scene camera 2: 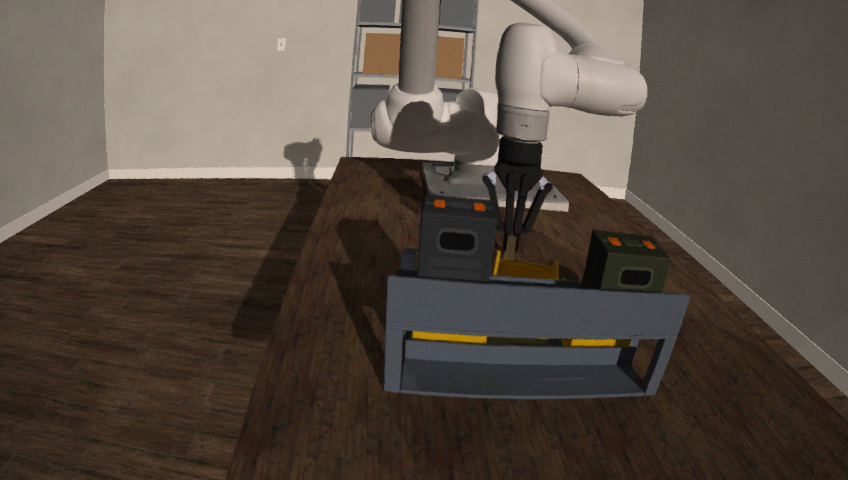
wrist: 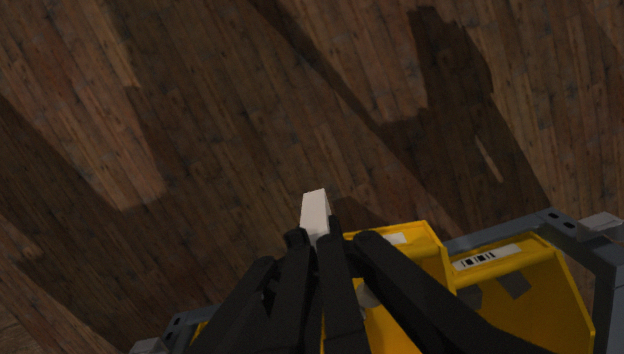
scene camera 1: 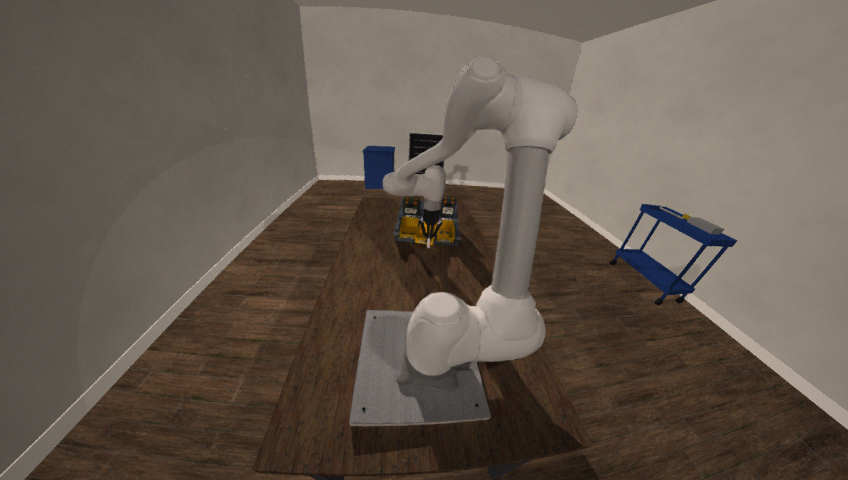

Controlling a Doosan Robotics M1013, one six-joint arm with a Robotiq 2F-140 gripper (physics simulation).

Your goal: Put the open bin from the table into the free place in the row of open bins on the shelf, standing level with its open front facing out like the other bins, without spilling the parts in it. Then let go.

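Places are measured from the arm's base along level axes (x ahead, y left, z up), in centimetres.
Pixels of known places: gripper, fingertip midpoint: [scene camera 2: 507, 267] [wrist: 318, 207] [scene camera 1: 428, 246]; arm's base at its link origin: [scene camera 2: 479, 177] [scene camera 1: 429, 360].
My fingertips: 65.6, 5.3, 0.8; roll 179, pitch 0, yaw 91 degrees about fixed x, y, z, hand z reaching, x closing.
Note:
Ahead of a thing's pixels: the offset from my fingertips to its middle, as dx, dy, dz. Level surfaces: height alone.
The middle yellow open bin {+11.9, +1.9, +2.3} [scene camera 2: 529, 270] [wrist: 416, 243] sits in the grey shelf [scene camera 2: 513, 305] [wrist: 468, 241] [scene camera 1: 428, 242] between two other yellow bins {+17.1, +13.1, +1.4} [scene camera 1: 410, 230] [scene camera 1: 446, 231], with its labelled front rim facing out toward the table. A grey round part {+9.2, +2.2, -0.4} [wrist: 365, 296] lies inside it. My gripper [scene camera 1: 429, 241] [scene camera 2: 512, 245] [wrist: 318, 207] is shut on nothing. Its fingertips point down just in front of the middle bin's front rim, over the wooden table {dz -2.9} [wrist: 275, 105]. In scene camera 1 the gripper hides most of the middle bin.
A dark grey box {+27.7, -9.4, +13.4} [scene camera 2: 457, 240] and a green box {+26.9, +13.7, +12.1} [scene camera 2: 627, 262] stand on the shelf's top, left and right of the gripper. A blue cabinet [scene camera 1: 378, 167] stands at the far wall, a blue cart [scene camera 1: 641, 259] at the right, and a metal rack [scene camera 2: 353, 95] behind the arm's base.

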